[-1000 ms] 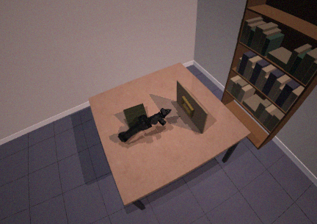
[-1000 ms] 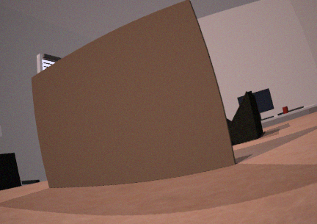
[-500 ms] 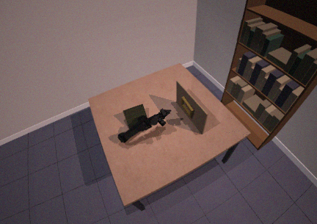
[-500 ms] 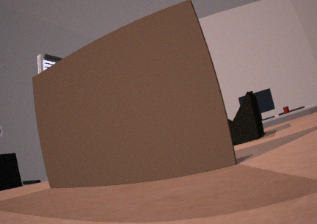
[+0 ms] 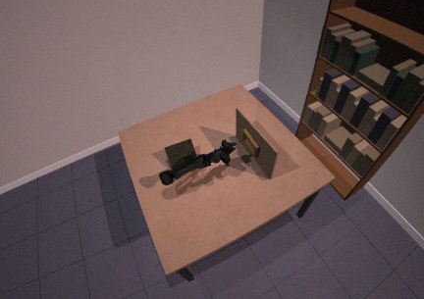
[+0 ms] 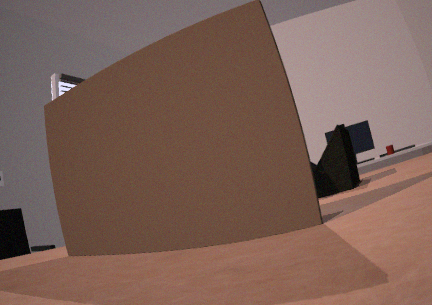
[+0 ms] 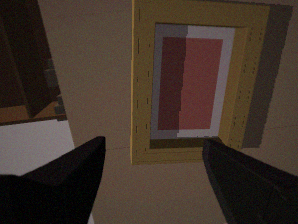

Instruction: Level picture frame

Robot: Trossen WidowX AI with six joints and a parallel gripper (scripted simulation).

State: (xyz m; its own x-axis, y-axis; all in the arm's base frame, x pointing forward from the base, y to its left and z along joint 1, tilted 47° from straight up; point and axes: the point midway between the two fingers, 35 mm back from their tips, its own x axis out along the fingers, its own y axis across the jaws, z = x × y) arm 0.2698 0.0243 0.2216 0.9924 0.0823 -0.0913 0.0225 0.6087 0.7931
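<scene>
Right now the picture frame is 13 cm ahead of my gripper tip, 5 cm below it and 2 cm to the left of it. Round my gripper tip: wall panel 14 cm ahead, 6 cm below, 1 cm to the left.
</scene>
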